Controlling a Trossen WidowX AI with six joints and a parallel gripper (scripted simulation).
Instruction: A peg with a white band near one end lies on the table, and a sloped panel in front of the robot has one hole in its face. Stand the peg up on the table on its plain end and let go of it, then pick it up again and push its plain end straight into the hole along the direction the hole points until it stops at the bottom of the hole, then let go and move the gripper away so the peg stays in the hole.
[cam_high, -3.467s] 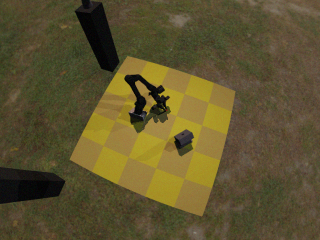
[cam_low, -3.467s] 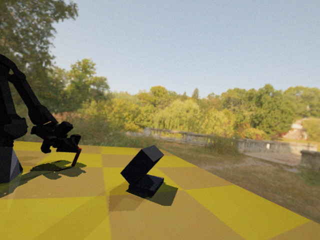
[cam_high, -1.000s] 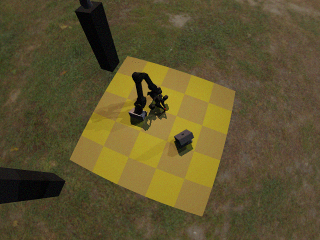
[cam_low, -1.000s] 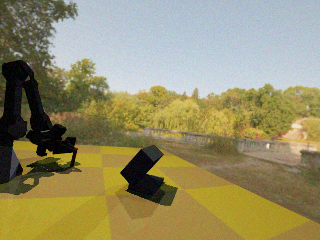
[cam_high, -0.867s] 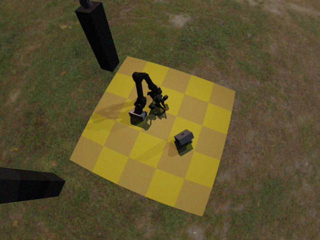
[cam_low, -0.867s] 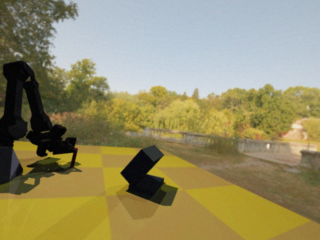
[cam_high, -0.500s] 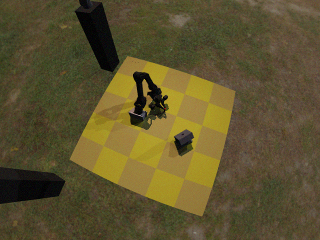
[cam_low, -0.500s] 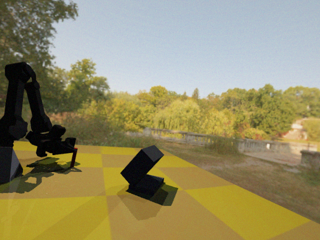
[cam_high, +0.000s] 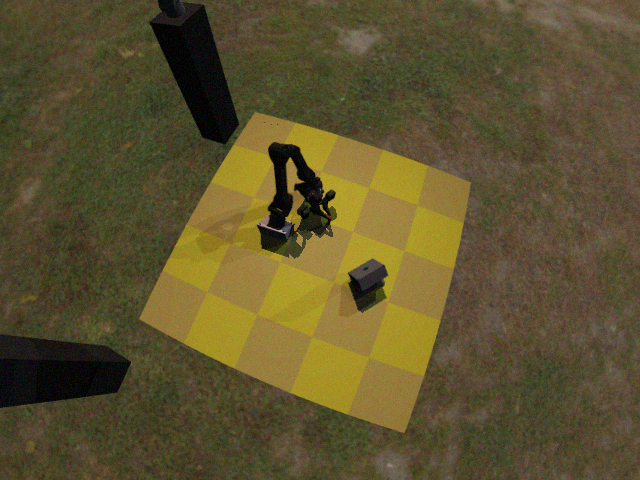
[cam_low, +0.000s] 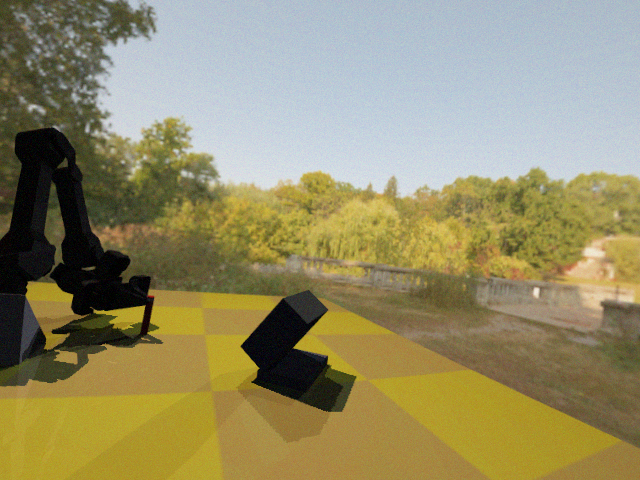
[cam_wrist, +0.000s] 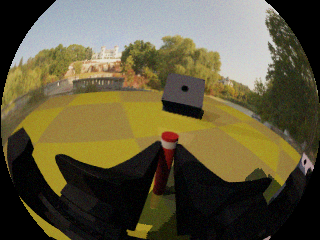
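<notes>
The red peg lies 1 cm below my gripper tip. The rest, counted from my gripper tip: flat dark foot 27 cm ahead, 20 cm to the right, 6 cm below; then dark sloped panel 25 cm ahead, 18 cm to the right, 1 cm above.
</notes>
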